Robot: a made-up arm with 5 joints.
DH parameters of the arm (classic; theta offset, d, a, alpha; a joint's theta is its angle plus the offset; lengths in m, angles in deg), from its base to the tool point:
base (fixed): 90 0.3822 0.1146 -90
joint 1: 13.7 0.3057 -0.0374 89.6
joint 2: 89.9 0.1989 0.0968 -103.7
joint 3: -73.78 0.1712 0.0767 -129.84
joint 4: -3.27 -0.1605 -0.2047 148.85
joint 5: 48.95 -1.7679 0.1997 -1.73
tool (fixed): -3.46 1.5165 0 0
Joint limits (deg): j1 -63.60..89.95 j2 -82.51..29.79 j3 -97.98..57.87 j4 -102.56..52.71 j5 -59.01..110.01
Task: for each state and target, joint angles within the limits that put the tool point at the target. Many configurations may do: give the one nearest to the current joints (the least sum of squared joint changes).
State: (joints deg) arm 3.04 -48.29 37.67 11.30 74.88
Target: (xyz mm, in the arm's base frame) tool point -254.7 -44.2 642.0
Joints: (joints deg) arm 7.58 -81.31 57.87 -8.50 110.01
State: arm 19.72 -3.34 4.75 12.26 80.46
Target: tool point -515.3 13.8 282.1
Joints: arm 8.53 -16.44 -8.35 18.88 80.91
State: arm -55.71 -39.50 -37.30 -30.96 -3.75
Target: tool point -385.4 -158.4 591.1
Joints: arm -45.79 -23.18 -42.61 -48.11 -53.07
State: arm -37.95 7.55 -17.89 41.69 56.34
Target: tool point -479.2 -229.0 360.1
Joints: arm -10.08 29.79 -1.98 41.44 53.56
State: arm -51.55 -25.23 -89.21 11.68 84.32
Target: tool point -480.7 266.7 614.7
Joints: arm -53.25 -51.44 -85.36 -14.48 91.21
